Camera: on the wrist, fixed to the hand. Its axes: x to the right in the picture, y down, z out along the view.
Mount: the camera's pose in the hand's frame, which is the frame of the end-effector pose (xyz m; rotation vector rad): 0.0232 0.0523 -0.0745 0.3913 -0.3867 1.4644
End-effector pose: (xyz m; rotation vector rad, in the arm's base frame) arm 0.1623 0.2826 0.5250 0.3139 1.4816 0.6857
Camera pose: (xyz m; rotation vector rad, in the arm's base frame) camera 0.0768 0.3211 0.5302 1.8119 0.7998 1.3371
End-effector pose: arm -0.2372 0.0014 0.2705 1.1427 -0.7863 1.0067
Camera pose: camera -0.2769 0.0840 0.2911 0.9959 -1.9030 2.2313
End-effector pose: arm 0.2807 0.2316 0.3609 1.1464 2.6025 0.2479
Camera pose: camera 0.2777 0.2807 0.4409 2.6630 1.0683 -0.2119
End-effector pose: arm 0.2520 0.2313 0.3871 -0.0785 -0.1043 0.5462
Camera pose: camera 0.2538 0.2845 0.3097 0.3744 -0.3162 2.0324
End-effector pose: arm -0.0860 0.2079 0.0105 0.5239 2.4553 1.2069
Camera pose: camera -0.1319 0.1983 0.0919 -2.4836 -1.6500 -0.7186
